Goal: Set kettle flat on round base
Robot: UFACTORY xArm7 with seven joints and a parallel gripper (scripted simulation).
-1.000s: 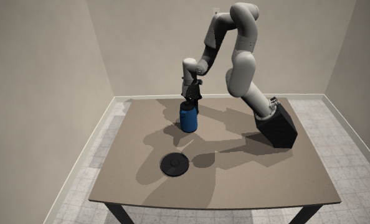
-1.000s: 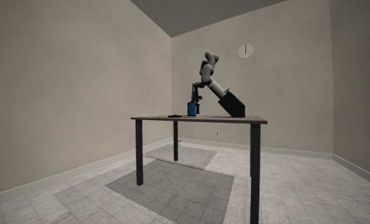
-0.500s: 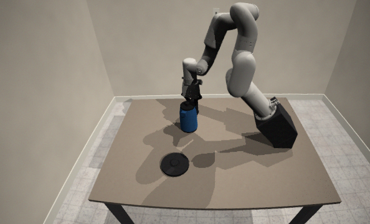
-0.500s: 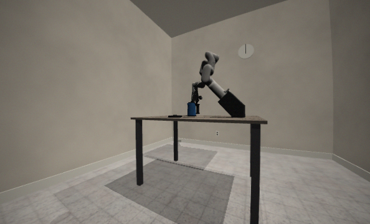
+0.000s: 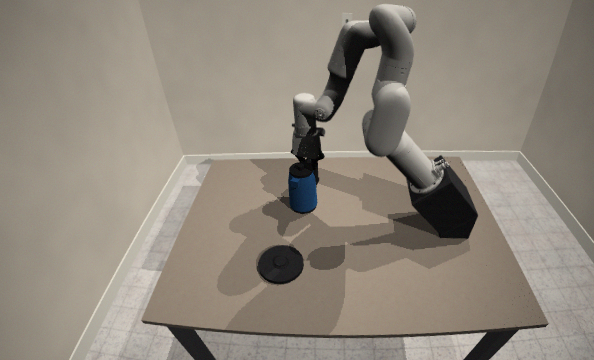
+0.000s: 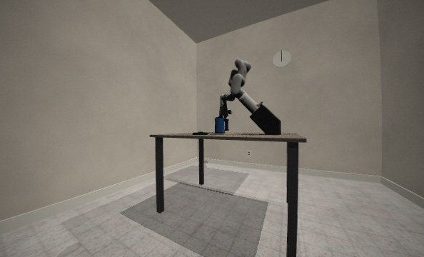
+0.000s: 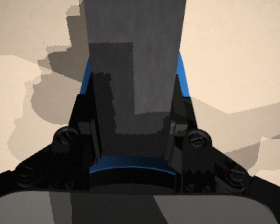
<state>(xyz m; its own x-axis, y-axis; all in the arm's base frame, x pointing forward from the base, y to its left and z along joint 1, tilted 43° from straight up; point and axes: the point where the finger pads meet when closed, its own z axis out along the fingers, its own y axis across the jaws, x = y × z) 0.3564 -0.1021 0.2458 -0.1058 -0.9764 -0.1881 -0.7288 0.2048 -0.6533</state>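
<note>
Right now my hand is 5 cm above the blue kettle and 3 cm to the right of it. Round my hand: black round base (37 cm to the left, 14 cm below, 1 cm ahead).
</note>
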